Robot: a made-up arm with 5 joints.
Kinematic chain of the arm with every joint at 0, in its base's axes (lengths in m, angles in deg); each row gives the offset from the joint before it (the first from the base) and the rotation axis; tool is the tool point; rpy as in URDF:
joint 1: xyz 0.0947 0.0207 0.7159 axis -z
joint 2: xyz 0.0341 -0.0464 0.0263 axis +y
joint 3: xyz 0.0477 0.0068 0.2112 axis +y
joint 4: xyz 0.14 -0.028 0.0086 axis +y
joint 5: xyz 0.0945 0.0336 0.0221 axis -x
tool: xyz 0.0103 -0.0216 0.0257 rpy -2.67 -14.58 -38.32
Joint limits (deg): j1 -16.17..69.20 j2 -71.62..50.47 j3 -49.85..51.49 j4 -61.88..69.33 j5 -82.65..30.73
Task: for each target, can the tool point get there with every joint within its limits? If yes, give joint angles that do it. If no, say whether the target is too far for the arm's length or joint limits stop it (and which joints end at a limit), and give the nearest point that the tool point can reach.
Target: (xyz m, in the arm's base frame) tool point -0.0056 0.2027 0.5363
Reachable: no: joint limits stop it (at a limit: joint 1, joint 2, joint 3, joint 4, joint 5) | nearest point 0.2128 0.0139 0.6306 | short by 0.304 m
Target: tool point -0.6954 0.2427 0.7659
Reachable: no: too far | nearest point -0.2383 0.1143 0.9301 | short by 0.502 m
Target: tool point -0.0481 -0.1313 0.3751
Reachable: no: joint limits stop it (at a limit: joint 1, joint 2, joint 3) | nearest point 0.0970 -0.1595 0.5950 | short by 0.265 m
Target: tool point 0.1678 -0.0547 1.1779
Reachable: yes | joints 14.67 -26.16 -22.86 -5.70 2.68
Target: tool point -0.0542 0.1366 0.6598
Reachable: no: joint limits stop it (at a limit: joint 1, joint 2, joint 3, joint 4) | nearest point 0.0727 -0.0989 0.6800 | short by 0.268 m
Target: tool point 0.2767 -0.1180 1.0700
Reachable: yes | joints 21.52 -22.95 2.13 11.29 -17.44
